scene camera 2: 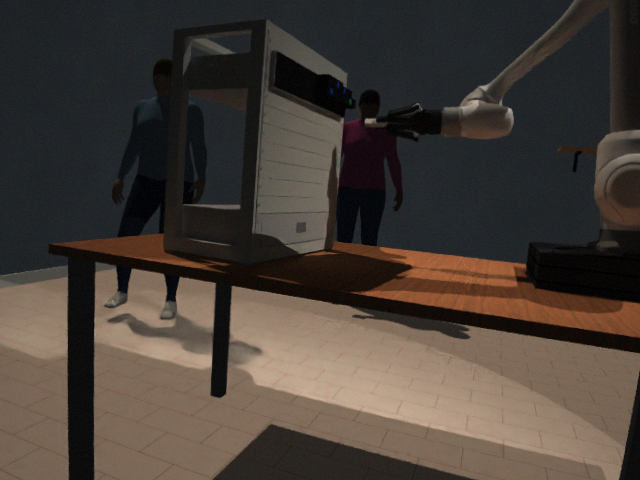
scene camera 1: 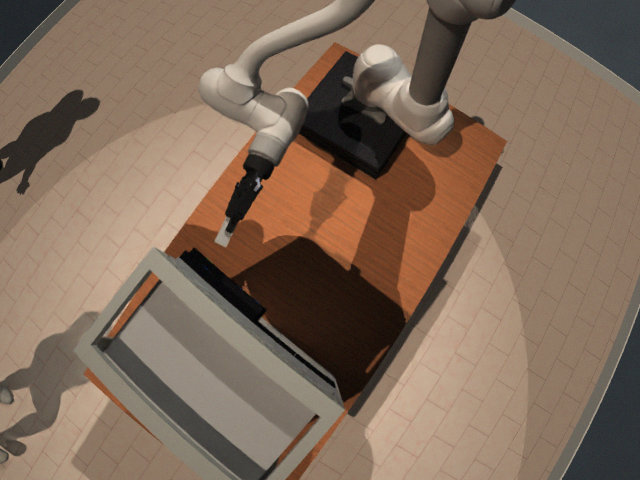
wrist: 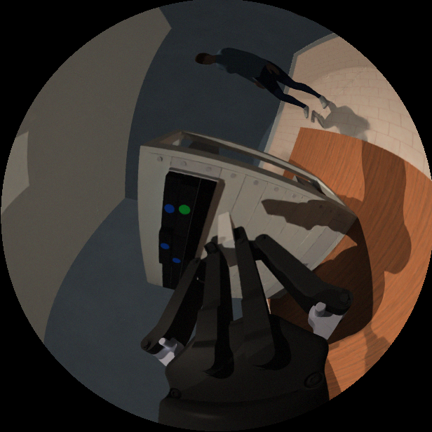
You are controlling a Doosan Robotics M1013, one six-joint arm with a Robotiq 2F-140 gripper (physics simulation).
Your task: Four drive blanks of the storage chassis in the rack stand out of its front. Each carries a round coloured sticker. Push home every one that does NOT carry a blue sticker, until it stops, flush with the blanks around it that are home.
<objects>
My gripper shows in scene camera 2, in scene camera 1 (220, 244) and in the wrist view. A grey rack shows in scene camera 2 (295, 100), in scene camera 1 and in the wrist view. One and the same spot on my gripper: (scene camera 2: 396, 115) is (wrist: 203, 287). The same spot on the grey rack: (wrist: 180, 190) is (scene camera 1: 197, 251).
</objects>
